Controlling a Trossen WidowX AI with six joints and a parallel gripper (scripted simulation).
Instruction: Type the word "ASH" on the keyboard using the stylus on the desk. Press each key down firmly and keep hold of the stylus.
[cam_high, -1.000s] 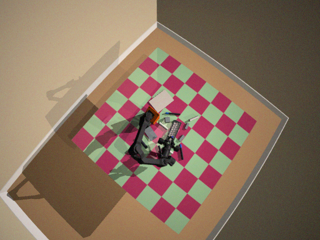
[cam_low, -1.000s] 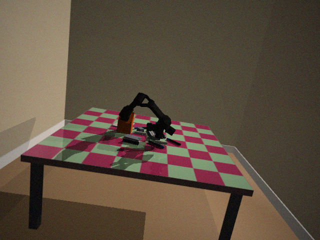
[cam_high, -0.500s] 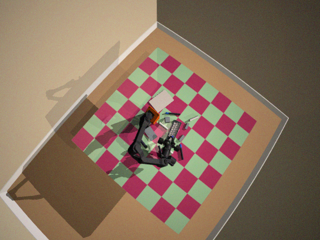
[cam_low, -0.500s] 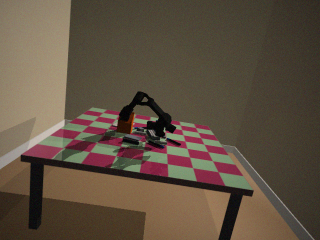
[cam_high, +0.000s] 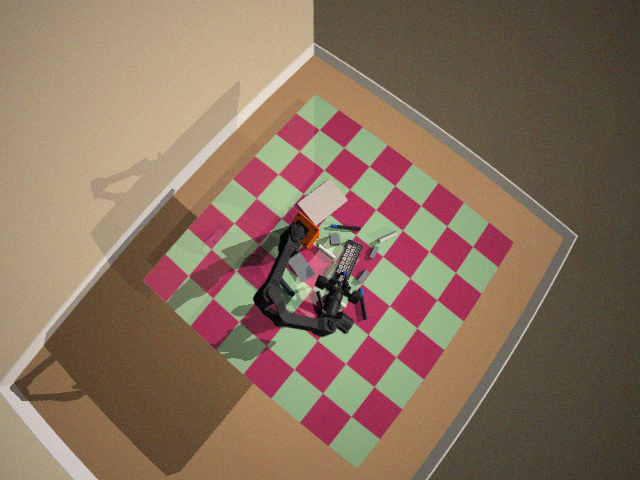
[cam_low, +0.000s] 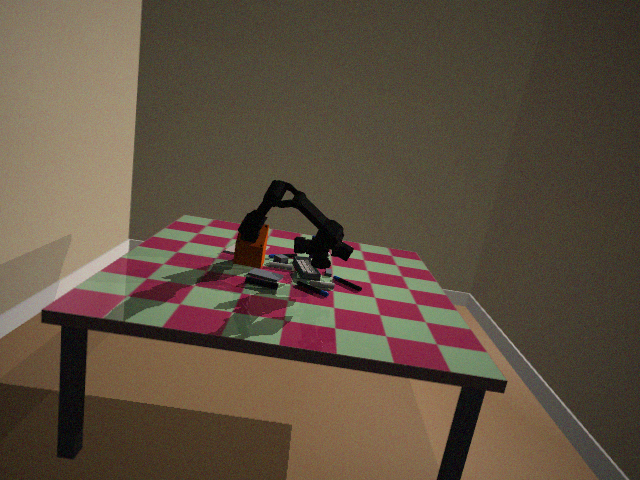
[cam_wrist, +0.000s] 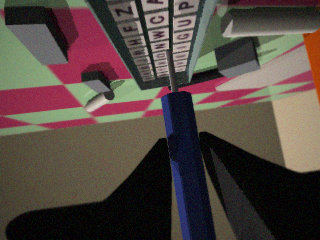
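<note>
My gripper tip is now 90 mm above the A key. Also, from my gripper tip: thin grey tip 50 mm below; blue stylus 10 mm below; H key 10 mm ahead, 50 mm to the left, 90 mm below.
</note>
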